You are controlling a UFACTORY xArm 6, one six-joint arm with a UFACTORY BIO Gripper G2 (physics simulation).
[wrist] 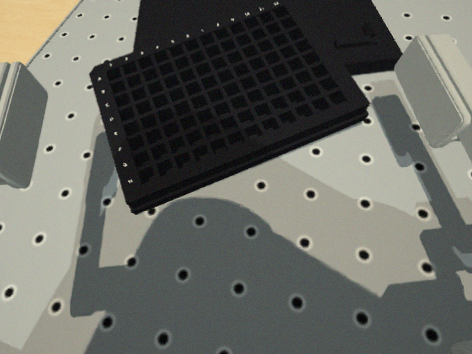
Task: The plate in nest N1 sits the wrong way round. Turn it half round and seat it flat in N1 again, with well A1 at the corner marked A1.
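The black well plate (pixel 233 102) lies turned at an angle to the black block behind it. Its row letters run down the left edge and its column numbers along the far edge, with a cut corner at upper left beside the letter A. Its near edge is over the perforated deck; its far part overlaps the block in view. Whether it rests on the block's edge or sits tilted is hard to tell. My gripper (pixel 229 116) is open, one finger well left of the plate and one to its right, touching neither side. No N1 or A1 label is readable.
The black block (pixel 345 20), apparently a nest, stands at the top with a slot-like mark on its right part. The light perforated deck (pixel 337 175) spreads around the plate, with the arm's dark shadows across it. A wooden surface (pixel 30 22) shows at upper left.
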